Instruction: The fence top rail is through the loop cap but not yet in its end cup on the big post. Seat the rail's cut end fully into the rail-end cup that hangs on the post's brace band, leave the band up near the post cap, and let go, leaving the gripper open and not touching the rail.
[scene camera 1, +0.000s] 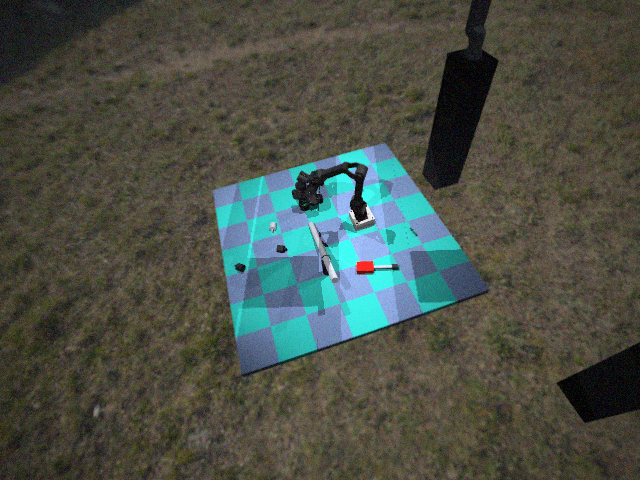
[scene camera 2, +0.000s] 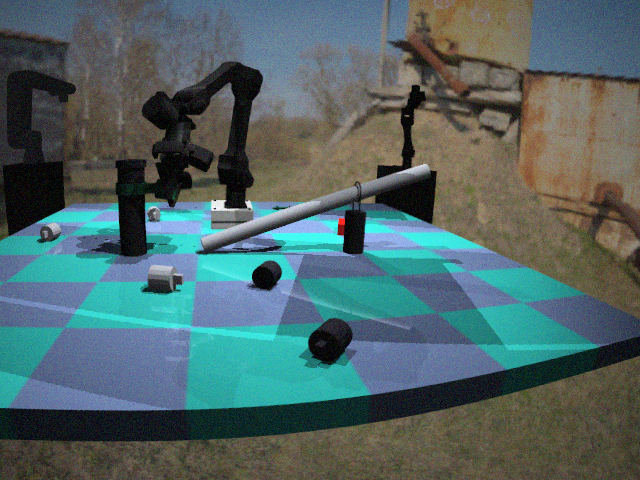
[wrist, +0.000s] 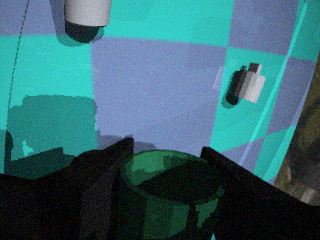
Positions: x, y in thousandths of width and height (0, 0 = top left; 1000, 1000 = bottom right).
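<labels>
My gripper (scene camera 2: 266, 424) is 88 cm from the lens. A grey fitting (scene camera 2: 252, 578) is 68 cm from the lens, and a short black post (scene camera 2: 555, 459) is 92 cm from the lens; the marked spots on the fitting and the post are 46 cm apart. A grey top rail (scene camera 2: 435, 457) is 89 cm from the lens.
</labels>
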